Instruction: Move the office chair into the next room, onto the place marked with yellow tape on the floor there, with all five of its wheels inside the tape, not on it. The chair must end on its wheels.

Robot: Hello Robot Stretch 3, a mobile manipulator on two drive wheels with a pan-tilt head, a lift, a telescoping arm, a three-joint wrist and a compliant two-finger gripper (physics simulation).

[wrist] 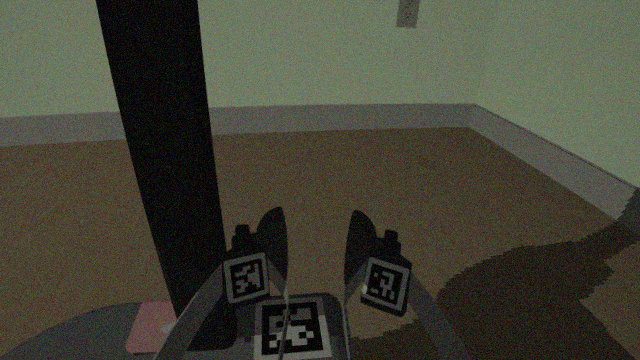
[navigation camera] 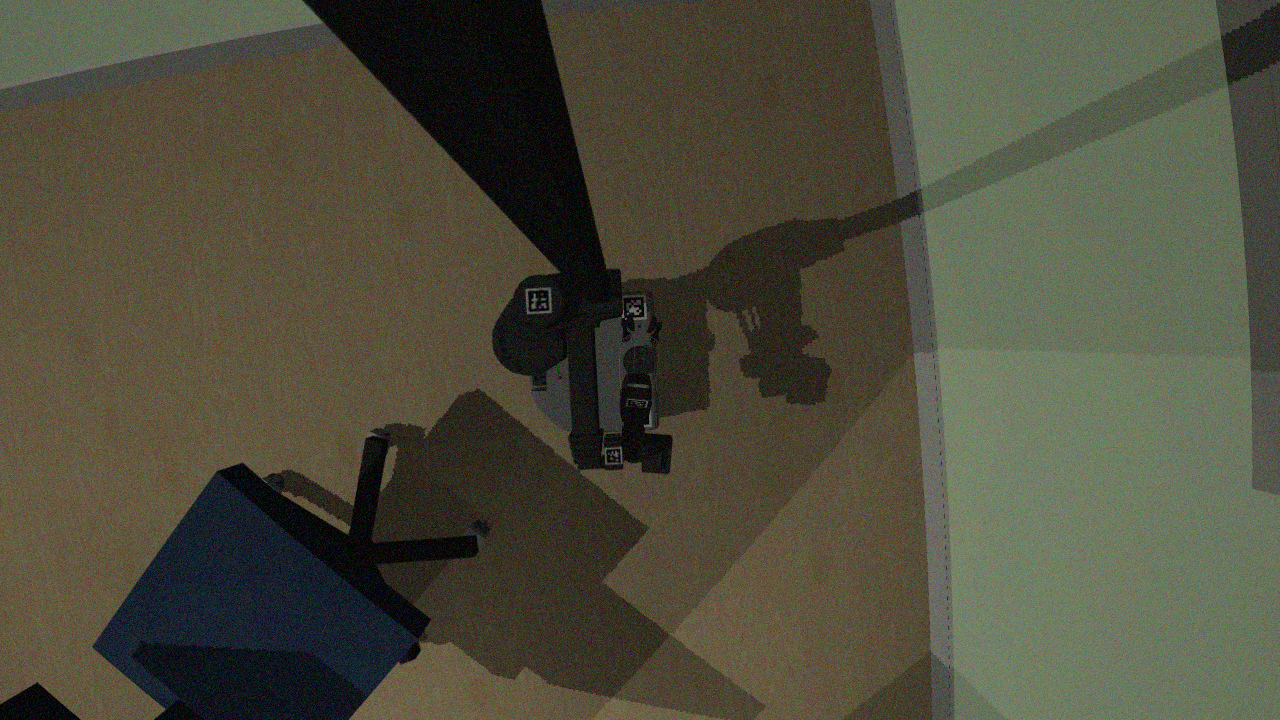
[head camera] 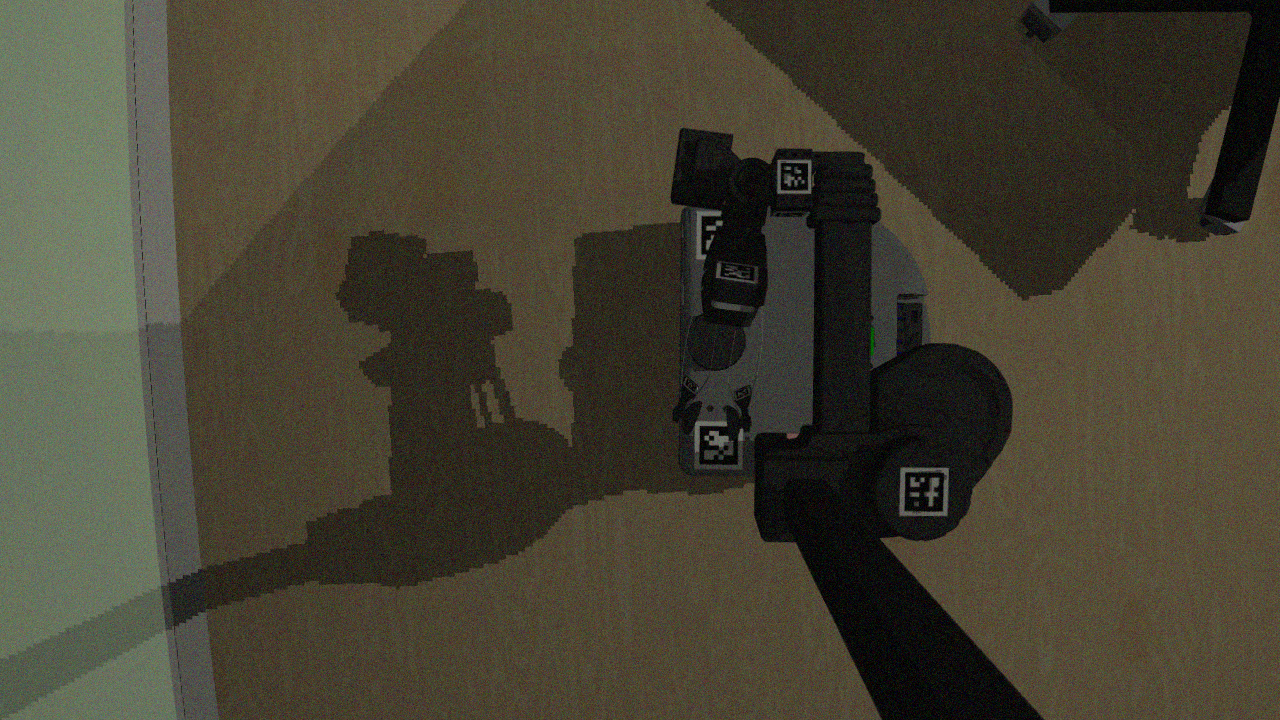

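Where they show: gripper, fingertip midpoint: [navigation camera: 642,314] [head camera: 709,436]; robot's base at its link origin: [navigation camera: 635,358] [head camera: 715,340].
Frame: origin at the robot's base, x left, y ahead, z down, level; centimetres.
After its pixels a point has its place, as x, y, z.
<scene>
The office chair [head camera: 1239,134] {-28.2, -69.7, -10.7} [navigation camera: 259,573] {-34.3, -72.7, -47.1} stands on its wheels at the lower left of the navigation view, with its blue seat and some black base legs showing. In the head view part of its base is at the upper right corner. Its backrest is mostly cut off. My gripper [head camera: 713,416] {10.7, 1.3, -27.8} [navigation camera: 641,329] {10.7, 1.3, -27.8} [wrist: 316,233] {10.7, 1.3, -27.8} is open and empty, folded in over my own base, apart from the chair. The chair is beyond the end of my retracted arm, on the side away from the nearer wall. The yellow tape does not show in these views.
A pale green wall [head camera: 62,179] {-20.2, 84.0, -23.5} [navigation camera: 1074,223] {23.3, 80.7, -50.5} with a grey baseboard [head camera: 156,268] {-10.0, 81.9, -5.5} [navigation camera: 921,268] {21.4, 79.6, -7.1} runs along my gripper side. Another wall [navigation camera: 107,35] {90.3, -132.0, -17.2} is behind my mast [navigation camera: 501,116] {11.6, -6.0, -113.0} [wrist: 165,125]. Two walls meet in a corner in the wrist view. Shadows cross the floor.
</scene>
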